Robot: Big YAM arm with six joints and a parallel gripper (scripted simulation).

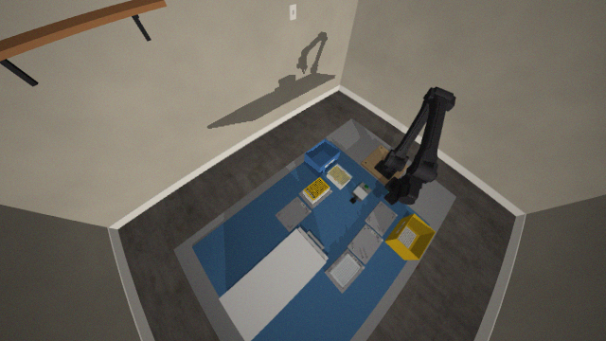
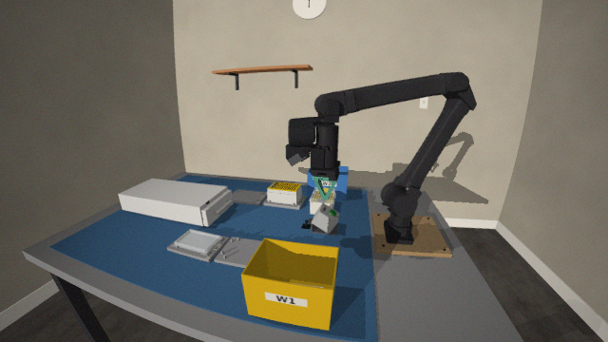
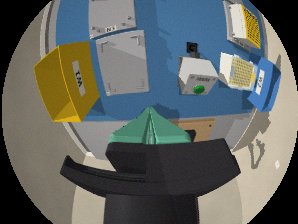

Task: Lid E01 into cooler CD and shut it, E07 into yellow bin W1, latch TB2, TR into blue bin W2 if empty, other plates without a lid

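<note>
Right now my hand is 11 cm to the left of the green DONE key, 11 cm above it and 2 cm past it. From my hand the other things lie so: grey lid park nest: 17 cm below, 7 cm to the left, 4 cm ahead; done key block: 12 cm below, 11 cm to the right; yellow bin W1: 22 cm to the left, 13 cm below, 3 cm ahead.
</note>
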